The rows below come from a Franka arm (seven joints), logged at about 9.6 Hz.
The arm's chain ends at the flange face. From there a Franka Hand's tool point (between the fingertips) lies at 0.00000 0.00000 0.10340 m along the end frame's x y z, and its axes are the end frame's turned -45 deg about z.
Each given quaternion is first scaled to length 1.
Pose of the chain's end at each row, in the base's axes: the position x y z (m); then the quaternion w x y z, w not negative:
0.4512 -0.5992 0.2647 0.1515 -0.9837 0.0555 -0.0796
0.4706 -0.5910 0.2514 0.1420 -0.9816 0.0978 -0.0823
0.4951 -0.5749 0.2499 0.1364 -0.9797 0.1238 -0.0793
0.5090 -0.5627 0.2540 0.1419 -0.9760 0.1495 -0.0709
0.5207 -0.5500 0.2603 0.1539 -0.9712 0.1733 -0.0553
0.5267 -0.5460 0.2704 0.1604 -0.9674 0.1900 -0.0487
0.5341 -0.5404 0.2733 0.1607 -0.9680 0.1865 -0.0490
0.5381 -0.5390 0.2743 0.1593 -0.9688 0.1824 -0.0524
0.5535 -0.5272 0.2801 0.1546 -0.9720 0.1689 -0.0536
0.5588 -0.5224 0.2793 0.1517 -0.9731 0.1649 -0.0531
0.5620 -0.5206 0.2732 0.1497 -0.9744 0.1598 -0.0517
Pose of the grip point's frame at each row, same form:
0.4691 -0.5693 0.1674 0.1095 -0.9300 -0.3252 -0.1315
0.4902 -0.5638 0.1536 0.0997 -0.9443 -0.2853 -0.1304
0.5147 -0.5493 0.1516 0.0957 -0.9525 -0.2605 -0.1255
0.5277 -0.5363 0.1558 0.1040 -0.9589 -0.2354 -0.1198
0.5373 -0.5211 0.1624 0.1210 -0.9636 -0.2116 -0.1100
0.5427 -0.5158 0.1728 0.1295 -0.9664 -0.1947 -0.1064
0.5501 -0.5101 0.1757 0.1297 -0.9657 -0.1981 -0.1068
0.5546 -0.5091 0.1767 0.1271 -0.9649 -0.2022 -0.1094
0.5697 -0.4980 0.1822 0.1223 -0.9626 -0.2159 -0.1087
0.5747 -0.4937 0.1812 0.1198 -0.9622 -0.2200 -0.1071
0.5774 -0.4921 0.1750 0.1185 -0.9613 -0.2252 -0.1050

